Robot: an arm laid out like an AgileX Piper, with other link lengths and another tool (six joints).
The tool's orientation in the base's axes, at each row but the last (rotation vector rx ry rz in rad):
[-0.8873, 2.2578, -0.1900]
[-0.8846, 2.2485, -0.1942]
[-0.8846, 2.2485, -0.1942]
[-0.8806, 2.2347, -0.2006]
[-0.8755, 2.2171, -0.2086]
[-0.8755, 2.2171, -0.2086]
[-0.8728, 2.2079, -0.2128]
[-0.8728, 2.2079, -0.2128]
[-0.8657, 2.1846, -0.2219]
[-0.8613, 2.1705, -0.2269]
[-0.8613, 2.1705, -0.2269]
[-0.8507, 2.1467, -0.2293]
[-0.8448, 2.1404, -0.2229]
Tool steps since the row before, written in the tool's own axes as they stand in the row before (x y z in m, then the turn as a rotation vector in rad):
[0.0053, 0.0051, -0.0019, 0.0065, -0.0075, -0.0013]
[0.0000, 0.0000, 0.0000, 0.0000, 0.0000, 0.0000]
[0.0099, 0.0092, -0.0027, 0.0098, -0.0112, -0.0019]
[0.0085, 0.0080, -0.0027, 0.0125, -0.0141, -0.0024]
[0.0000, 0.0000, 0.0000, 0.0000, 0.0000, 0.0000]
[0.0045, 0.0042, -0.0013, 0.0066, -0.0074, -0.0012]
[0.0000, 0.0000, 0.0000, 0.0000, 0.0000, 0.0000]
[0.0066, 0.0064, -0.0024, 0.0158, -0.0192, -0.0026]
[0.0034, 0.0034, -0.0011, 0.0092, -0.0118, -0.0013]
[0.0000, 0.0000, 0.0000, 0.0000, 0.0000, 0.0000]
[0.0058, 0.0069, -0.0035, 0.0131, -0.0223, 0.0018]
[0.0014, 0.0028, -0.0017, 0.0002, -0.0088, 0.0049]
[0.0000, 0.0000, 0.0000, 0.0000, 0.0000, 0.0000]
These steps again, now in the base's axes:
[-0.0068, 0.0002, -0.0034, -0.0002, -0.0100, 0.0001]
[0.0000, 0.0000, 0.0000, 0.0000, 0.0000, 0.0000]
[-0.0119, 0.0003, -0.0069, -0.0003, -0.0150, 0.0001]
[-0.0104, 0.0003, -0.0059, -0.0005, -0.0190, 0.0000]
[0.0000, 0.0000, 0.0000, 0.0000, 0.0000, 0.0000]
[-0.0054, 0.0001, -0.0033, -0.0002, -0.0100, -0.0001]
[0.0000, 0.0000, 0.0000, 0.0000, 0.0000, 0.0000]
[-0.0083, 0.0003, -0.0046, 0.0004, -0.0250, 0.0003]
[-0.0042, 0.0002, -0.0026, 0.0007, -0.0150, 0.0003]
[0.0000, 0.0000, 0.0000, 0.0000, 0.0000, 0.0000]
[-0.0088, 0.0011, -0.0039, 0.0065, -0.0251, 0.0001]
[-0.0033, 0.0010, -0.0009, 0.0079, -0.0062, 0.0003]
[0.0000, 0.0000, 0.0000, 0.0000, 0.0000, 0.0000]

